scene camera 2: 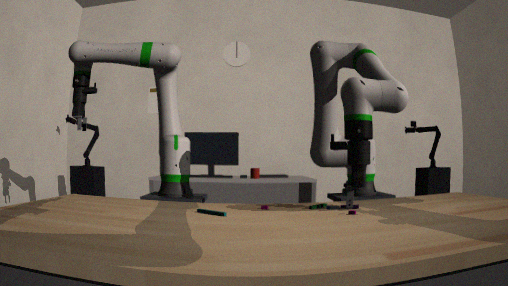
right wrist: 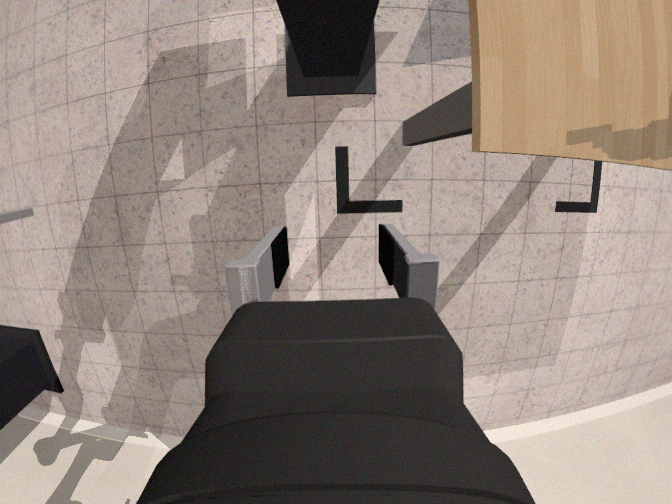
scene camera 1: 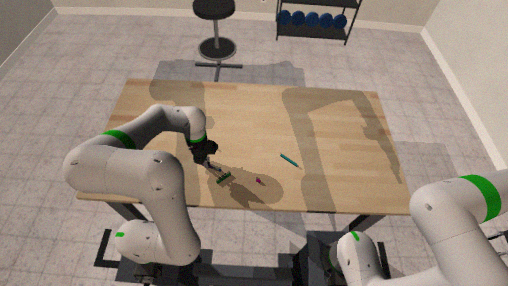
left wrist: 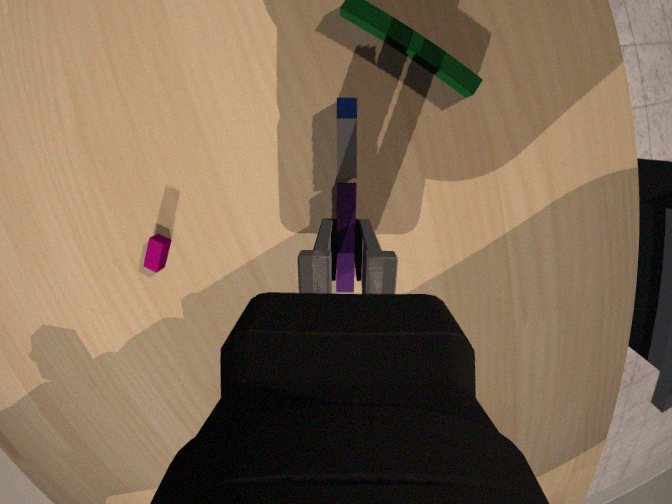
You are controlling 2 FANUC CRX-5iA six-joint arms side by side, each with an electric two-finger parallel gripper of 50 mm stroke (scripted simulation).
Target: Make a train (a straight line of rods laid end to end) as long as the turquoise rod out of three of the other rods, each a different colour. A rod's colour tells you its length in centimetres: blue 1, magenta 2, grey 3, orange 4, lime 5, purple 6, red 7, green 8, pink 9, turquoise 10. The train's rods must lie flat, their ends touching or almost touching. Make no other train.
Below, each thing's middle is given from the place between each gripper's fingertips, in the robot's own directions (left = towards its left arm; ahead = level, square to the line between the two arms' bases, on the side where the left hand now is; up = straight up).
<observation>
My left gripper [scene camera 2: 349, 207] is now 10 mm past the grey rod [left wrist: 346, 127], 50 mm to the left of it and 20 mm above it.
The grey rod is 1040 mm to the left of my right hand, 400 mm ahead of it and 280 mm below it.
</observation>
